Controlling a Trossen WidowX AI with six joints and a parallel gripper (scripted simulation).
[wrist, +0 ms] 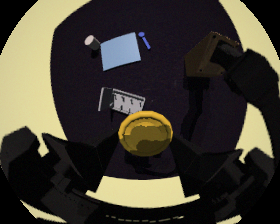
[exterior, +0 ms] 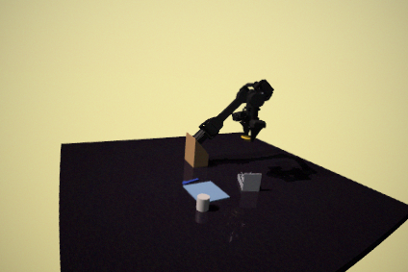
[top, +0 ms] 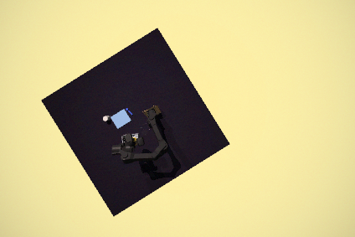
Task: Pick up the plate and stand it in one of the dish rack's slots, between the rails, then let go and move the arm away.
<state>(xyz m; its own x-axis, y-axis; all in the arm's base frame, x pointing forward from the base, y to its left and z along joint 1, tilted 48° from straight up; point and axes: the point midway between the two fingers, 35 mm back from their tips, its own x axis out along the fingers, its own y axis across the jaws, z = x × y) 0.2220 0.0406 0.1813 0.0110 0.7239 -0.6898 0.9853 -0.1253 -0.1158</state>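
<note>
The dish rack lies 160 mm below my gripper tip, 70 mm ahead of it and 20 mm to the right of it. The rest, counted from my gripper tip: light blue mat (230 mm to the right, 180 mm below, 90 mm ahead); yellow plate (10 mm above); blue stick (260 mm to the right, 180 mm below, 10 mm behind).
</note>
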